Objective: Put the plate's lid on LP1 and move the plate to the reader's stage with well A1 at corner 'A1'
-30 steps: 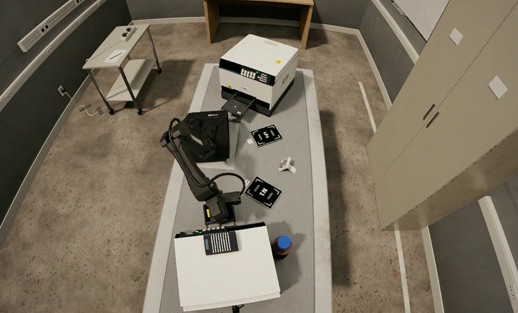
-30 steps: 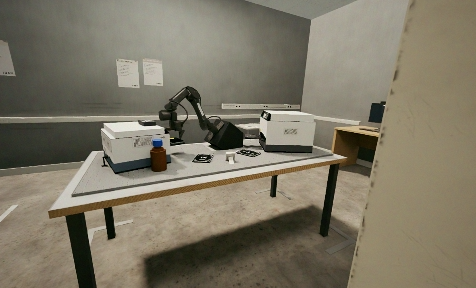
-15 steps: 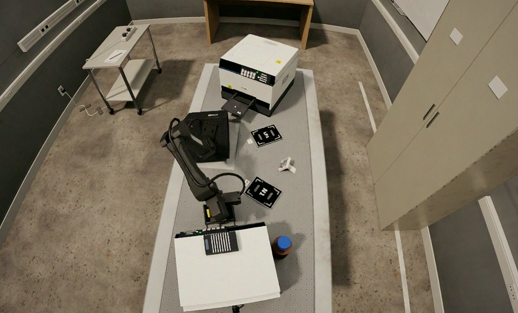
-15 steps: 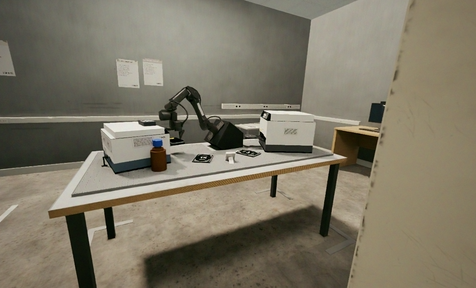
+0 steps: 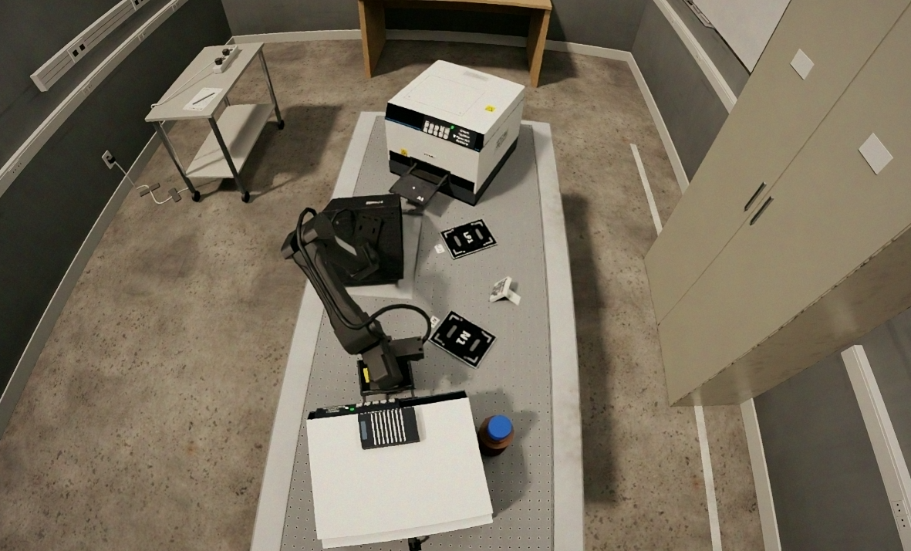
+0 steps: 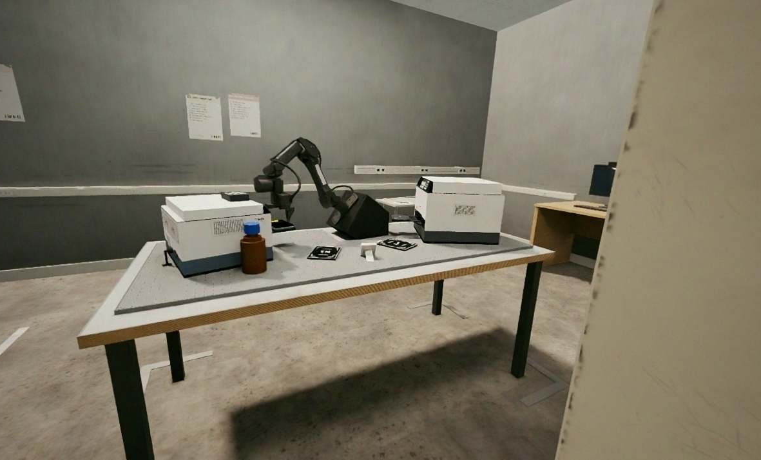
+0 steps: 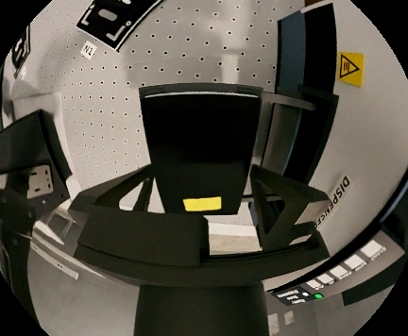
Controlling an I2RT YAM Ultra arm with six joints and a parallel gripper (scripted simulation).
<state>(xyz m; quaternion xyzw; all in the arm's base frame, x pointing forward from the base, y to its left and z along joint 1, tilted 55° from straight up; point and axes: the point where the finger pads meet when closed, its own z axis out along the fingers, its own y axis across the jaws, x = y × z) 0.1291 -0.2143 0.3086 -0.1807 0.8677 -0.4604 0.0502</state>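
The black plate lies right at my hand. From my hand the other things lie so: well plate 1 cm below; then blue-capped bottle 30 cm ahead, 13 cm to the right.
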